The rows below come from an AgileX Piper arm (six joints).
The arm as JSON. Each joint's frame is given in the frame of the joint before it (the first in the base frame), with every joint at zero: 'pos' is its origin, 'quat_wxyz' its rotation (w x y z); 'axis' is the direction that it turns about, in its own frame. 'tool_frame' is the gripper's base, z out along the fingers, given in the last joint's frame.
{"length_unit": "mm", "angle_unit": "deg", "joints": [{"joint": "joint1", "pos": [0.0, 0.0, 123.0], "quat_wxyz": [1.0, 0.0, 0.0, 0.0], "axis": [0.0, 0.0, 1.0]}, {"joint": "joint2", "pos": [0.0, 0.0, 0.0], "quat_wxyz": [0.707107, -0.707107, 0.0, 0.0], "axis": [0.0, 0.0, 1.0]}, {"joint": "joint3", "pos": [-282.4, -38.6, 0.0], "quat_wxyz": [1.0, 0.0, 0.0, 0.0], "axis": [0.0, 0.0, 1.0]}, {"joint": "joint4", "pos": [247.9, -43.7, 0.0], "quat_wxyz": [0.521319, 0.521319, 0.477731, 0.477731], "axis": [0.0, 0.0, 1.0]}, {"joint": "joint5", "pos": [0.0, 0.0, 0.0], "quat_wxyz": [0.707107, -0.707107, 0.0, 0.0], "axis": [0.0, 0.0, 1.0]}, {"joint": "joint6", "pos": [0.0, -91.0, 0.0], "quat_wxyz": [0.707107, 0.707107, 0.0, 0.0], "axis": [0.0, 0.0, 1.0]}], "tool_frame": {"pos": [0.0, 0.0, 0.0], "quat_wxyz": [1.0, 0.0, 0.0, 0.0]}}
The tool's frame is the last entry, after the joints.
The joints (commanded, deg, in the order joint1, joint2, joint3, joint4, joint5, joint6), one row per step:
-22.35, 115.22, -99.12, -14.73, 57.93, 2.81
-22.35, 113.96, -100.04, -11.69, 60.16, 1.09
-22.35, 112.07, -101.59, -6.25, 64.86, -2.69
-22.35, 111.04, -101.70, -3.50, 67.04, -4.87
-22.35, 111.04, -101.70, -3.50, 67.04, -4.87
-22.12, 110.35, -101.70, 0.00, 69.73, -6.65
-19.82, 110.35, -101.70, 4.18, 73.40, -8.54
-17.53, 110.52, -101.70, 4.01, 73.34, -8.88
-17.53, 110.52, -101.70, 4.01, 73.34, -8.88
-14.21, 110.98, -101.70, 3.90, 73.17, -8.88
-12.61, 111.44, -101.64, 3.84, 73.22, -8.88
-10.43, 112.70, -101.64, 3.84, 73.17, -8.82
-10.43, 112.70, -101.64, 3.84, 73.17, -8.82
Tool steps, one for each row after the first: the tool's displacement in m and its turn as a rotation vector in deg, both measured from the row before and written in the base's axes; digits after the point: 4 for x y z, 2 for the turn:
-0.0030, 0.0052, 0.0120, 2.24, -0.56, 0.54
-0.0062, 0.0101, 0.0181, 4.34, 0.08, 2.10
-0.0041, 0.0059, 0.0066, 2.31, 0.35, 1.63
0.0000, 0.0000, 0.0000, 0.00, 0.00, 0.00
-0.0031, 0.0086, 0.0036, 3.50, 0.78, 1.60
0.0028, 0.0233, -0.0013, 4.74, 2.04, 3.99
0.0054, 0.0150, -0.0012, -0.21, 0.16, 2.63
0.0000, 0.0000, 0.0000, 0.00, 0.00, 0.00
0.0076, 0.0222, -0.0032, -0.03, 0.31, 3.32
0.0036, 0.0108, -0.0036, 0.07, 0.57, 1.61
0.0064, 0.0147, -0.0090, 0.25, 1.19, 2.12
0.0000, 0.0000, 0.0000, 0.00, 0.00, 0.00

